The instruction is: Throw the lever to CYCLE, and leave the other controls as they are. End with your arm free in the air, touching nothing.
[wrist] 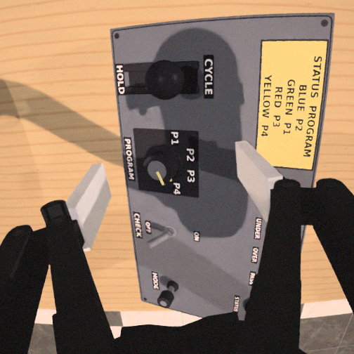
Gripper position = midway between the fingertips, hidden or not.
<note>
In view: the gripper (171, 169) and a program dial (163, 164).
</note>
